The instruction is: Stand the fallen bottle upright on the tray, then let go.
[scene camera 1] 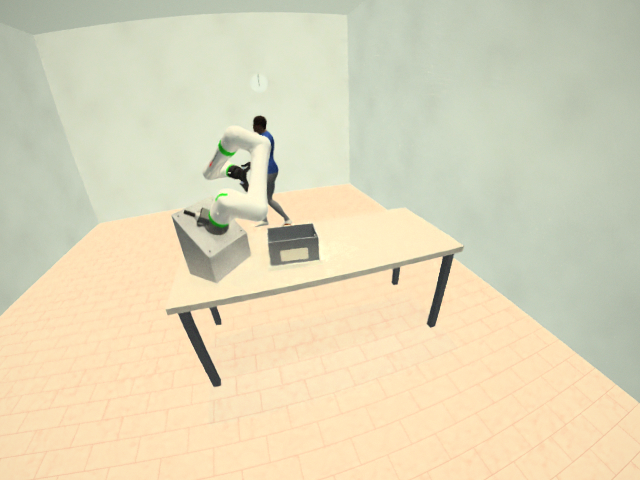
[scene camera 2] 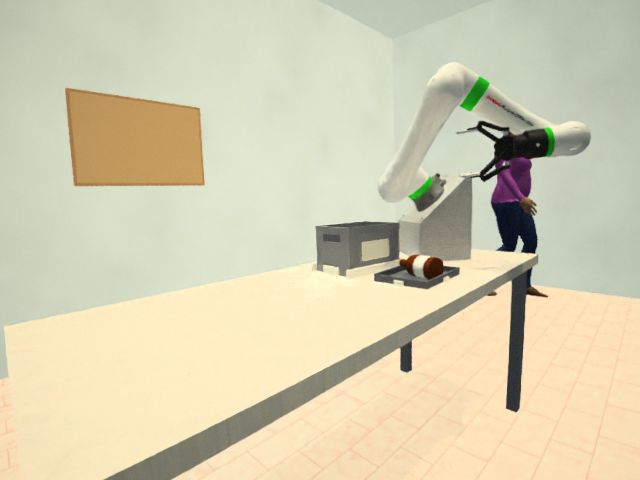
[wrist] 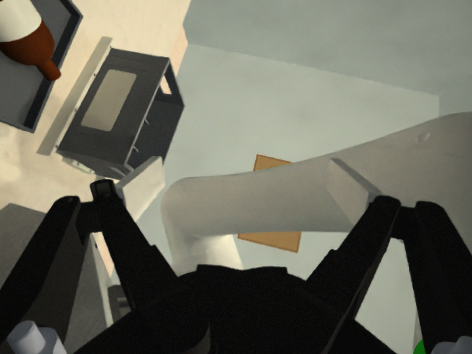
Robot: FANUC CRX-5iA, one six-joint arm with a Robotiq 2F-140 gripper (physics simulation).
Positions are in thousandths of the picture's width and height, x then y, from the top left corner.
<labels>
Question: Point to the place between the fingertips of the gripper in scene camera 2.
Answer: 716, 324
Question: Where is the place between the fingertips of the gripper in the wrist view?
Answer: At 518, 487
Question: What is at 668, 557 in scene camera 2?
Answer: A brown bottle.
</labels>
